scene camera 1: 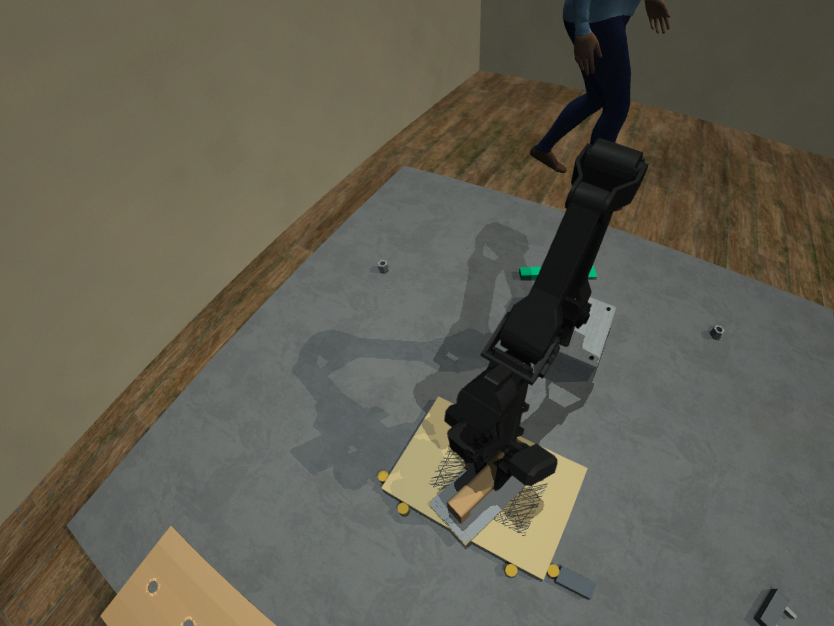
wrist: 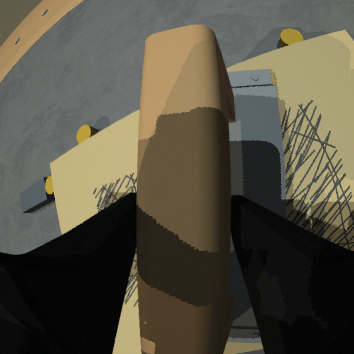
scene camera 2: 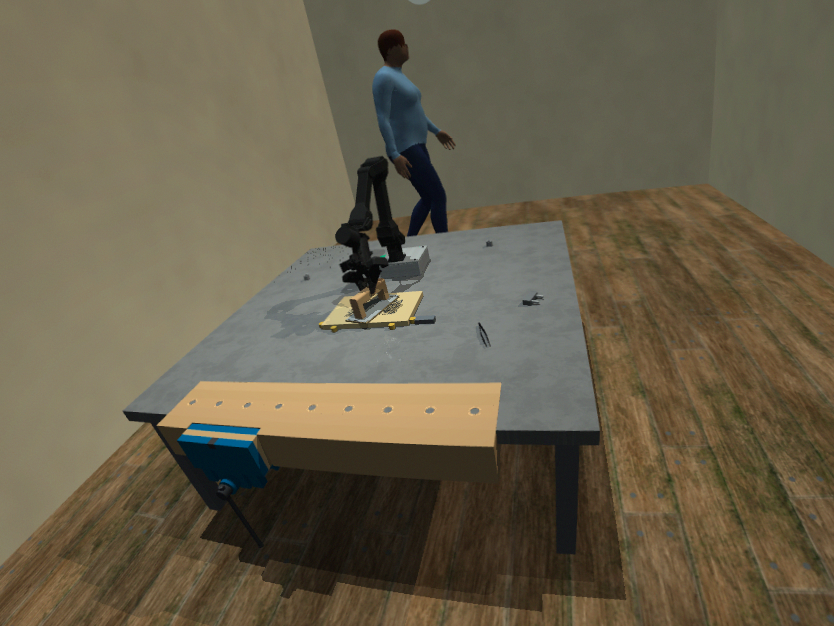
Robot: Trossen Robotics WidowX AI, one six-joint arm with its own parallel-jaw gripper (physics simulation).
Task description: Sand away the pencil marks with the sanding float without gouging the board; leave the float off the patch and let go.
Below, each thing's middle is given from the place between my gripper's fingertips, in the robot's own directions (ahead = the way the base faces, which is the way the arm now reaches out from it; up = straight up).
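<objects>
Positions counted from my hand: the pale wooden board [scene camera 1: 532,553], 110 mm below and 10 mm behind; the sanding float [scene camera 1: 469,503], 10 mm below; the grey stop [scene camera 1: 567,578], 60 mm below, 80 mm ahead and 190 mm to the left. Going by their middles, of the things named here the sanding float is the nearest to my hand and the grey stop the farthest from it.
</objects>
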